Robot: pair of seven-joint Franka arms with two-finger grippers.
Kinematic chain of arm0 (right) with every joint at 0, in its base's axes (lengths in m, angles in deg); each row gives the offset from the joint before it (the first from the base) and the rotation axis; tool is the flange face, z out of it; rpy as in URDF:
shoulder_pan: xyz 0 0 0.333 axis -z
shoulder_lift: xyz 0 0 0 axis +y
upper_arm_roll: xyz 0 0 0.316 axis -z
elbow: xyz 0.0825 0 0 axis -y
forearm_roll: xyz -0.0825 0 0.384 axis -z
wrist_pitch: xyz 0 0 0 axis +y
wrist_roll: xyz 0.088 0 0 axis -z
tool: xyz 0 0 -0.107 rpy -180 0 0
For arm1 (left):
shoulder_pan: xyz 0 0 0.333 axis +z
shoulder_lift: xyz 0 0 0 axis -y
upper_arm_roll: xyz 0 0 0.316 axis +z
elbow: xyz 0.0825 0 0 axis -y
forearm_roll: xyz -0.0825 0 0.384 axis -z
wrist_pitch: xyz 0 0 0 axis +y
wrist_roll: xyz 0.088 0 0 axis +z
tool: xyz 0 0 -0.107 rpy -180 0 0
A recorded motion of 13 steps. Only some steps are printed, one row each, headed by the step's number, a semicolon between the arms.
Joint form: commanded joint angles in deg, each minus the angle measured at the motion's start. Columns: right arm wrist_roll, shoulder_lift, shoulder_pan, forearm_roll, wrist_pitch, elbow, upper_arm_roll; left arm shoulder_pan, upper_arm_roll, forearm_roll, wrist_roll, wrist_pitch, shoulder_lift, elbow.
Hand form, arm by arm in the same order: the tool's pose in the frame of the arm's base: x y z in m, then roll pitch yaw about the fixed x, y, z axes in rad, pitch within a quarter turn. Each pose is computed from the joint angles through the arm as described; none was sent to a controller.
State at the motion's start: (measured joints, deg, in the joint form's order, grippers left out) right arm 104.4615 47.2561 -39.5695 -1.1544 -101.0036 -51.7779 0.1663; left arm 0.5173 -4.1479 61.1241 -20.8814 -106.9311 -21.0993 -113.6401
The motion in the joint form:
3: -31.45 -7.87 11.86 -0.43 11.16 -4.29 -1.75; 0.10 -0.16 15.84 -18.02 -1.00 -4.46 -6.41
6: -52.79 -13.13 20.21 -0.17 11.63 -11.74 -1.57; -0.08 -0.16 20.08 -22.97 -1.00 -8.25 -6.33
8: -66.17 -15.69 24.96 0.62 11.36 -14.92 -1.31; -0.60 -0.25 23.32 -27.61 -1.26 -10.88 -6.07
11: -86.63 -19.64 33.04 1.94 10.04 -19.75 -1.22; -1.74 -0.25 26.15 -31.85 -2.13 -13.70 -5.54
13: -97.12 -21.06 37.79 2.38 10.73 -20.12 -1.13; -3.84 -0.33 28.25 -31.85 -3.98 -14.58 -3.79
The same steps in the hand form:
3: 0.6398 0.3546 0.4556 3.0612 0.0717 -0.7726; 0.5426 -0.1080 0.2094 1.9339 0.2390 0.0296
6: 0.6636 0.2492 0.4606 3.0508 0.1181 -0.5495; 0.5381 -0.1110 0.1772 1.8883 0.2282 0.0503
8: 0.6730 0.1873 0.4666 3.0635 0.1301 -0.4013; 0.5349 -0.1169 0.1559 1.8600 0.1966 0.0618
11: 0.6782 0.0862 0.4768 3.0928 0.1343 -0.1824; 0.5309 -0.1264 0.1330 1.8497 0.1678 0.0709
13: 0.6774 0.0278 0.4898 3.1103 0.1335 -0.0820; 0.5392 -0.1442 0.1328 1.8578 0.1520 0.0830

